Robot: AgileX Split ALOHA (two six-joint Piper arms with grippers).
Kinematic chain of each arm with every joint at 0, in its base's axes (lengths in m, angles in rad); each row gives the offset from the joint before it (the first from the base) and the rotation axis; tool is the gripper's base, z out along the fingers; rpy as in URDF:
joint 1: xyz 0 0 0.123 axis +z
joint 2: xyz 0 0 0 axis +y
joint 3: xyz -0.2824 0 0.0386 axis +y
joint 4: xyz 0.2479 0 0.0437 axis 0.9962 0 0.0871
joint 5: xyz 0 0 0 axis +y
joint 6: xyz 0.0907 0 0.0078 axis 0.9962 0 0.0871
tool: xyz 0 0 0 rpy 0 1.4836 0
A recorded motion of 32 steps. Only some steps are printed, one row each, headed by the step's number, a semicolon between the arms.
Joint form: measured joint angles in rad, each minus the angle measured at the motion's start. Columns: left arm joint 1, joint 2, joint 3, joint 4, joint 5, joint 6; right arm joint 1, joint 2, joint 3, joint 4, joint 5, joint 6.
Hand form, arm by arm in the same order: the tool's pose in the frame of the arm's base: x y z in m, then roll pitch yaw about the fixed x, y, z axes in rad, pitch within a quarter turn. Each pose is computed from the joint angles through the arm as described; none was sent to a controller.
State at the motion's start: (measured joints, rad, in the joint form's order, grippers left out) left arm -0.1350 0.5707 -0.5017 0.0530 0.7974 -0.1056; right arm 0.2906 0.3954 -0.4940 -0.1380 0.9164 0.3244
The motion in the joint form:
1: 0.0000 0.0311 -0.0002 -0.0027 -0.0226 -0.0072; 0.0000 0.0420 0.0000 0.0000 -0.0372 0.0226
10: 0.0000 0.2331 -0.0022 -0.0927 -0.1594 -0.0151; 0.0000 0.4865 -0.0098 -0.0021 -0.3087 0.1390
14: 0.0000 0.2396 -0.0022 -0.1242 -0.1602 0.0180; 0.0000 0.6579 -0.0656 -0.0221 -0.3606 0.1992
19: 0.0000 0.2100 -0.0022 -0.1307 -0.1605 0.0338; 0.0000 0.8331 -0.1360 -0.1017 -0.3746 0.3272
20: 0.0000 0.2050 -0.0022 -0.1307 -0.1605 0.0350; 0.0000 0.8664 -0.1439 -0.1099 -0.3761 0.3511
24: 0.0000 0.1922 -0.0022 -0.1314 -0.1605 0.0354; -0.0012 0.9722 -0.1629 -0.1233 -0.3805 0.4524
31: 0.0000 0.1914 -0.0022 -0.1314 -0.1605 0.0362; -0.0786 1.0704 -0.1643 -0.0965 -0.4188 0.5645
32: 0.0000 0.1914 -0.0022 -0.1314 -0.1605 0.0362; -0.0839 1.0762 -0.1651 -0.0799 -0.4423 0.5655
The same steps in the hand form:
1: 0.1037 -0.0109 0.2689 -3.1001 0.7837 3.1151; 0.0726 0.0116 0.2747 2.9596 0.8301 3.0457
10: 0.1399 -0.0212 0.2532 -2.9860 0.7068 -3.0754; 0.1492 0.0370 0.2438 2.9444 0.6560 2.9887
14: 0.1406 -0.0230 0.2524 -2.9756 0.7005 -3.0868; 0.1795 0.0457 0.2343 2.9547 0.5939 2.9608
19: 0.1367 -0.0228 0.2566 -2.9736 0.7313 -3.0959; 0.2107 0.0514 0.2204 2.9994 0.5260 2.9153
20: 0.1361 -0.0227 0.2573 -2.9734 0.7365 -3.0967; 0.2154 0.0524 0.2154 3.0066 0.5054 2.9027
24: 0.1343 -0.0225 0.2590 -2.9697 0.7490 -3.0943; 0.2281 0.0554 0.1966 3.0158 0.4283 2.8241
31: 0.1342 -0.0225 0.2591 -2.9703 0.7499 -3.0953; 0.2405 0.0414 0.1744 2.9875 0.3491 2.6239
32: 0.1342 -0.0225 0.2591 -2.9703 0.7499 -3.0953; 0.2428 0.0417 0.1738 2.9618 0.3514 2.6018

